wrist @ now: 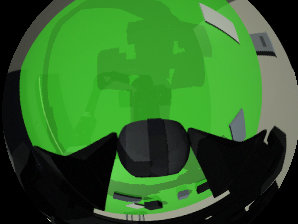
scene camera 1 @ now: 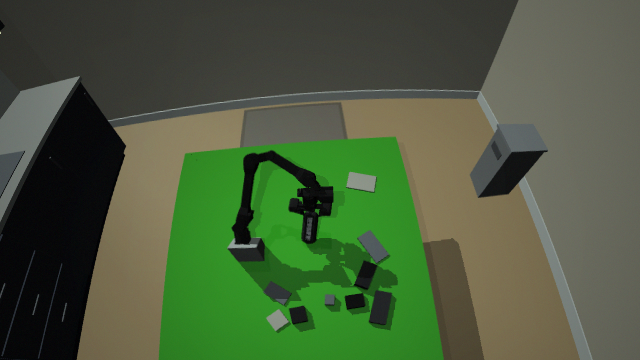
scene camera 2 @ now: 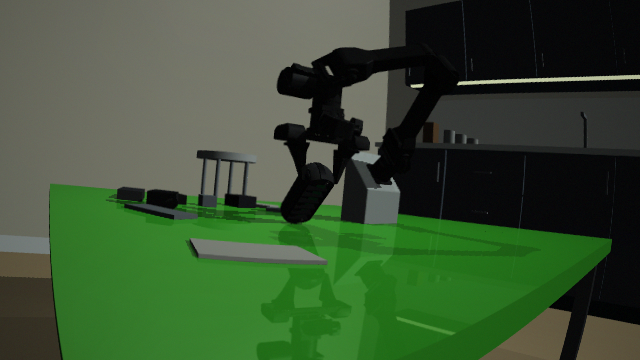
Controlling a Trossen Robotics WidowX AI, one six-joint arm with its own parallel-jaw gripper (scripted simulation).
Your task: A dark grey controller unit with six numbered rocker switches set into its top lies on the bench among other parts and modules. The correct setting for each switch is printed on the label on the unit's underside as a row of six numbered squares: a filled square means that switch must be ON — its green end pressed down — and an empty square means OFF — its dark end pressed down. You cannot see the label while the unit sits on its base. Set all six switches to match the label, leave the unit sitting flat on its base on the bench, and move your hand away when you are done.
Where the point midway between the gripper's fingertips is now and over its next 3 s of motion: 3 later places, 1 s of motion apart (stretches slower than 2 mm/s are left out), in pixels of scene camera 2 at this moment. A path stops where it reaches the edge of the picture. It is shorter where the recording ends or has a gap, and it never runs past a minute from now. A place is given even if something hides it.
My gripper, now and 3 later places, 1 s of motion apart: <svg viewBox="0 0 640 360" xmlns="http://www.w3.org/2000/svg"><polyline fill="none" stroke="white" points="318,182 321,193 324,205 325,217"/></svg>
